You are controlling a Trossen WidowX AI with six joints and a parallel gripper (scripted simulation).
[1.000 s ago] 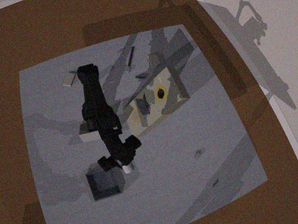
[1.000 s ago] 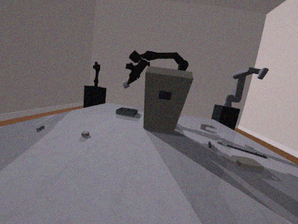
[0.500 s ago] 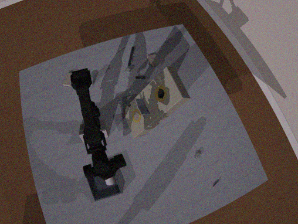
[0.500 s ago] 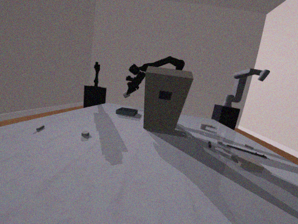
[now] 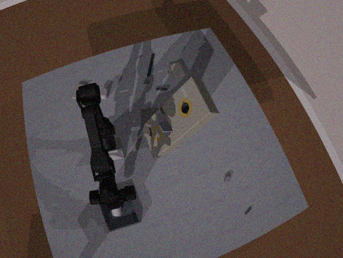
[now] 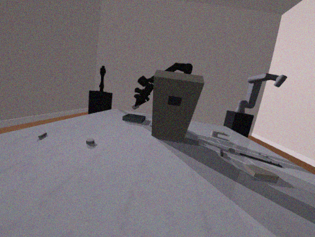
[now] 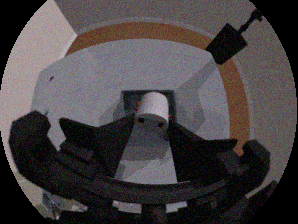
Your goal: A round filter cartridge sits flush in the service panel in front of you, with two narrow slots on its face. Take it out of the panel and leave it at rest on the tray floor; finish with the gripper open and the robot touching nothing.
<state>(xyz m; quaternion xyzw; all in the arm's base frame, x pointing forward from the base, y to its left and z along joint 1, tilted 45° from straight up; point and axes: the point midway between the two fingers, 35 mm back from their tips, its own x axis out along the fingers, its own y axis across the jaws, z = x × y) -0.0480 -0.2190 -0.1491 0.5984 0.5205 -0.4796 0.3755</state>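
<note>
Now: gripper tip 1 cm to the left of the round filter cartridge. The rest, counted from my gripper tip: tan service panel (37 cm ahead, 28 cm to the left, 4 cm above); then dark square tray (11 cm below).
</note>
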